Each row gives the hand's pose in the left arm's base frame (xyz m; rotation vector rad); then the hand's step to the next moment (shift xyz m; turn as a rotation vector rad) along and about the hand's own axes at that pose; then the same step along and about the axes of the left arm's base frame.
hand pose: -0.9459 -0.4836 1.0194 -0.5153 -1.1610 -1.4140
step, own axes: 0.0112 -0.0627 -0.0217 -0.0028 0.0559 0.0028
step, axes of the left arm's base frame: -0.0537 -0.0347 -0.0210 0.0514 0.0133 0.0181
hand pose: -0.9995 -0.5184 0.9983 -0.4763 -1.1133 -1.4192
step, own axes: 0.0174 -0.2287 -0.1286 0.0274 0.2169 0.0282
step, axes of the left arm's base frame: -0.1738 -0.1547 -0.1225 0.1858 0.0455 0.1095
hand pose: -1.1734 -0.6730 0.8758 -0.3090 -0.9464 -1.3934
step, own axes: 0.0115 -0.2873 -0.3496 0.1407 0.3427 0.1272
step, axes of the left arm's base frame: -0.1326 -0.3094 -0.3027 0.2521 0.0617 0.2933
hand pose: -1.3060 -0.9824 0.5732 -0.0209 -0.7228 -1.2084
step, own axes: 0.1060 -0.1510 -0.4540 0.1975 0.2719 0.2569
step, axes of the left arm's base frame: 0.1135 -0.3211 -0.3524 0.1366 0.0367 0.3987
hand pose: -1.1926 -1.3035 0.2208 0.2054 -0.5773 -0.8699
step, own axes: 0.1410 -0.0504 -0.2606 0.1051 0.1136 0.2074
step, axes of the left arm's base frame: 0.1826 -0.1560 -0.1807 0.0129 0.0039 0.2584
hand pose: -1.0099 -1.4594 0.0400 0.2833 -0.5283 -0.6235
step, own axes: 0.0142 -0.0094 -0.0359 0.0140 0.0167 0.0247
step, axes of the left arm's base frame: 0.0249 -0.0127 -0.0282 0.0041 0.0020 0.0326
